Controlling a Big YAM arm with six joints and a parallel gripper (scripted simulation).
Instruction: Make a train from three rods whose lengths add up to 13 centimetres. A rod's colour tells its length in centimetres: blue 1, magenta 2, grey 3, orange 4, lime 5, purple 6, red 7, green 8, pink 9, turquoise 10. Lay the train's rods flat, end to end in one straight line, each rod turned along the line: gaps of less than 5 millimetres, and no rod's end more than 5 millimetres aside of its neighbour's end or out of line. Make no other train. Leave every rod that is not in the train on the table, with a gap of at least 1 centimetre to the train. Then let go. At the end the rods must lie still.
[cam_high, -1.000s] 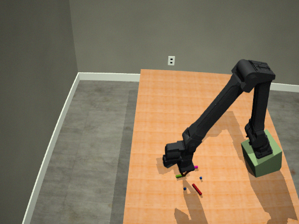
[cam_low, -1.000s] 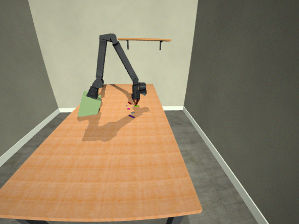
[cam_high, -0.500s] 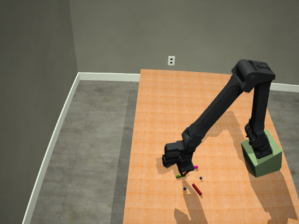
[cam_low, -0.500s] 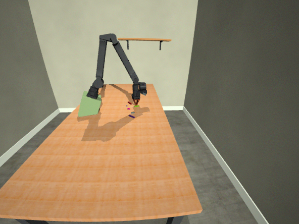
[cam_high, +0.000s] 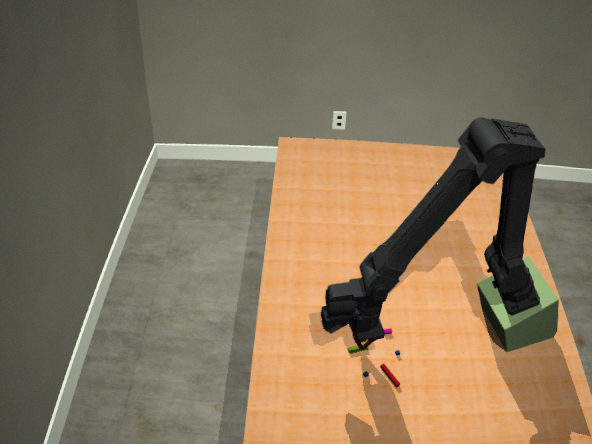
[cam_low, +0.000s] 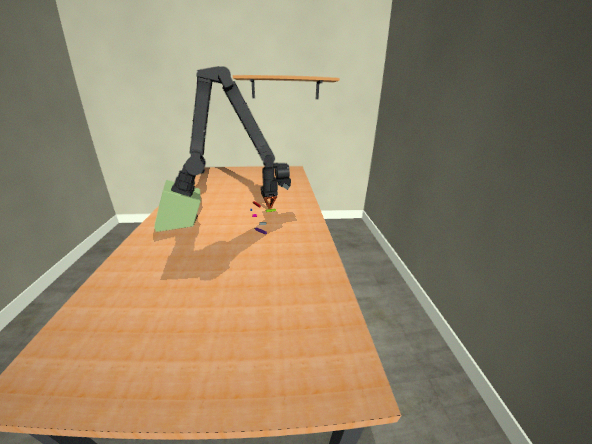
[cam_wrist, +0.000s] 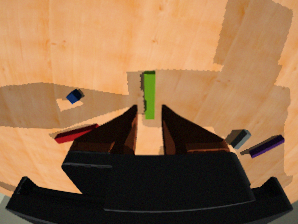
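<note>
Now: hand 10 mm short of the lime rod and 20 mm above it. From my hand the other things lie so: magenta rod (80 mm behind, 40 mm to the right, 20 mm below); then red rod (60 mm behind, 90 mm to the left, 20 mm below); then grey rod (50 mm behind, 130 mm to the right, 20 mm below).
</note>
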